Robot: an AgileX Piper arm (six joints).
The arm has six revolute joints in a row. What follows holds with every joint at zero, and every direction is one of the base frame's.
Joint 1 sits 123 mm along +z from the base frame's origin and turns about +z.
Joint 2 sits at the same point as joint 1 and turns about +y.
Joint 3 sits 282.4 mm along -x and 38.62 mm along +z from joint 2 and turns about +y.
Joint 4 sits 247.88 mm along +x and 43.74 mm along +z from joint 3 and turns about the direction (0.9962, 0, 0.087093).
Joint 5 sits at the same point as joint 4 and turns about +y.
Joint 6 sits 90.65 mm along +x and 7.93 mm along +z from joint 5 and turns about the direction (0.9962, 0, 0.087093).
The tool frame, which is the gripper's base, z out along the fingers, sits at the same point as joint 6; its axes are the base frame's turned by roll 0, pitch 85.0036 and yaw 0 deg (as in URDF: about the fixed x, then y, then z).
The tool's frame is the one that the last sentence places.
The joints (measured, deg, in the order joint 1, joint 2, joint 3, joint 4, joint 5, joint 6), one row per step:
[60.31 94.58 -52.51 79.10 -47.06 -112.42]
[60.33 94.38 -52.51 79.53 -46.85 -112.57]
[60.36 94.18 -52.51 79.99 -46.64 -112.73]
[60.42 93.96 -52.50 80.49 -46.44 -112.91]
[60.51 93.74 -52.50 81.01 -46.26 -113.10]
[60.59 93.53 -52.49 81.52 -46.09 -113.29]
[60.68 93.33 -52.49 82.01 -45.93 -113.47]
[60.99 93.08 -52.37 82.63 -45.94 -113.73]
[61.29 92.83 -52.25 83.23 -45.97 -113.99]
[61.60 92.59 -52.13 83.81 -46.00 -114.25]
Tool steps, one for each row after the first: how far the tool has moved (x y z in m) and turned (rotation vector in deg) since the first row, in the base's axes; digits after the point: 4 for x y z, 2 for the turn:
[-0.0005 -0.0003 0.0006 0.23 0.30 -0.03]
[-0.0010 -0.0006 0.0011 0.47 0.62 -0.06]
[-0.0017 -0.0009 0.0017 0.71 0.95 -0.08]
[-0.0025 -0.0011 0.0024 0.96 1.27 -0.10]
[-0.0033 -0.0013 0.0029 1.18 1.59 -0.12]
[-0.0040 -0.0015 0.0035 1.41 1.90 -0.13]
[-0.0060 -0.0015 0.0038 1.53 2.22 -0.11]
[-0.0078 -0.0015 0.0041 1.63 2.52 -0.10]
[-0.0097 -0.0015 0.0044 1.72 2.80 -0.07]

